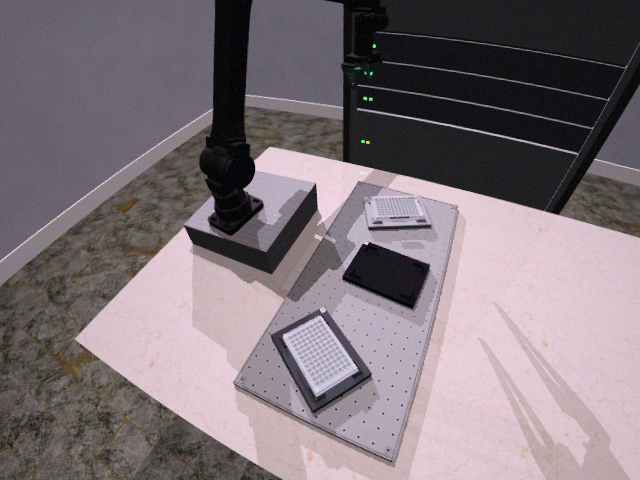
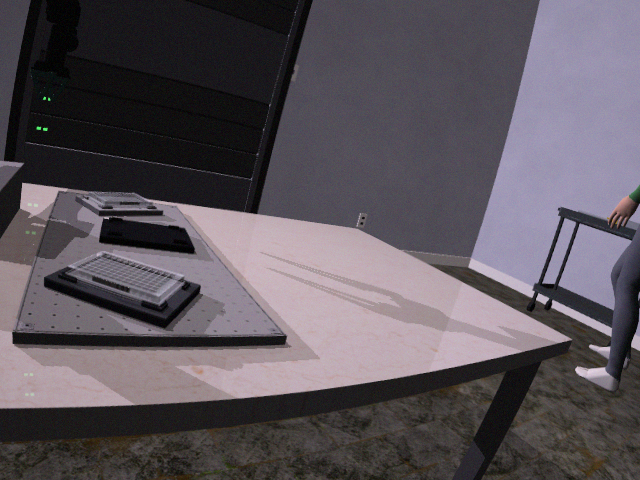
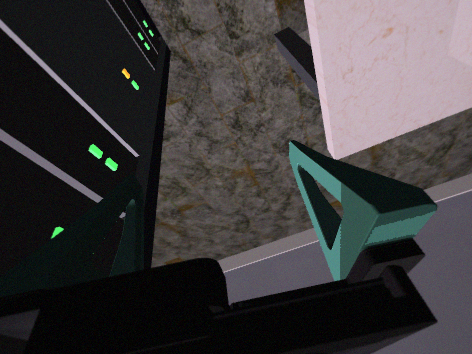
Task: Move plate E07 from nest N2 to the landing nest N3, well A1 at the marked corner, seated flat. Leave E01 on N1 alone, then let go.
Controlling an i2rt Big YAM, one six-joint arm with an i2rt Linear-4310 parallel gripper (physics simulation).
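Observation:
A clear-white well plate (image 1: 319,353) (image 2: 126,276) lies in the dark grey nest (image 1: 343,384) (image 2: 103,300) at the board's near end. Another well plate (image 1: 397,207) (image 2: 116,198) lies in the light grey nest (image 1: 398,226) (image 2: 129,212) at the far end. Between them is a black nest (image 1: 387,273) (image 2: 147,235) with no plate and a small white mark at one corner. No labels are readable, so I cannot tell which plate is E07 or E01. My gripper (image 1: 361,78) (image 2: 49,93) (image 3: 213,164) is open and empty, high up beyond the board's far end.
The nests stand on a perforated board (image 1: 382,335) (image 2: 155,339). The arm's base is on a grey block (image 1: 232,250) beside it. A dark rack (image 1: 349,134) (image 2: 275,98) (image 3: 160,90) stands behind the table. A person (image 2: 625,299) and a cart (image 2: 584,218) are at the right.

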